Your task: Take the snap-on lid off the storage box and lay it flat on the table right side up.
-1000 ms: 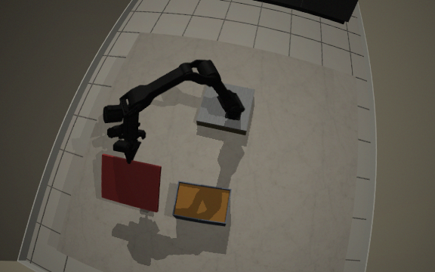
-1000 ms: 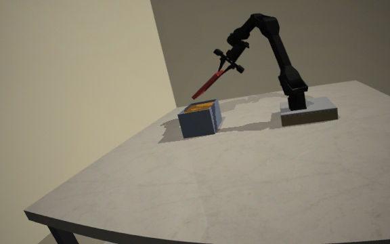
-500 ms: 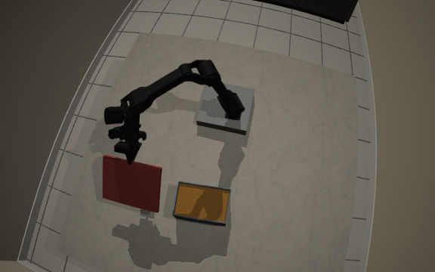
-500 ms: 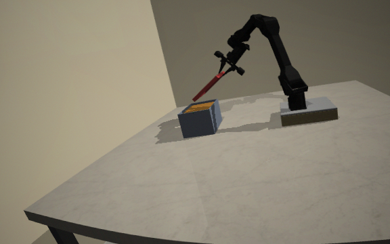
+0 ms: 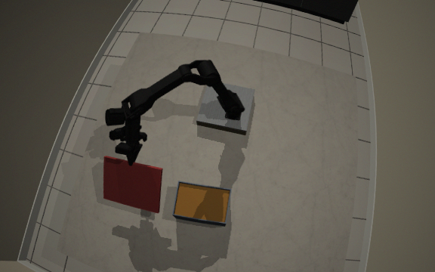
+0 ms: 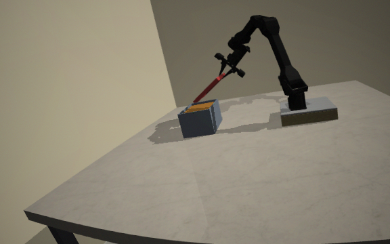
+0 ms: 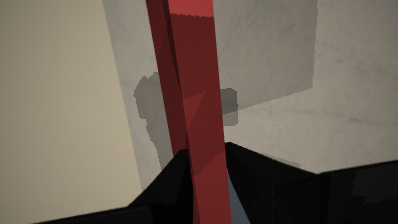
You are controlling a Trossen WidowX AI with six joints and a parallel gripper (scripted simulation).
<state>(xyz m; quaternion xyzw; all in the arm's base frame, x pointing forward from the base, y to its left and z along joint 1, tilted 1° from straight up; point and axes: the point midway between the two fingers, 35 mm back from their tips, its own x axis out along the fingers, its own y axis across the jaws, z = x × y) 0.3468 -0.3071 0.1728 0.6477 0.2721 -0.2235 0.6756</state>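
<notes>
Right now the flat red lid is 70 mm ahead of my gripper tip and 40 mm below it. The rest, counted from my gripper tip: blue-grey storage box: 280 mm to the left, 140 mm below, 50 mm ahead.
</notes>
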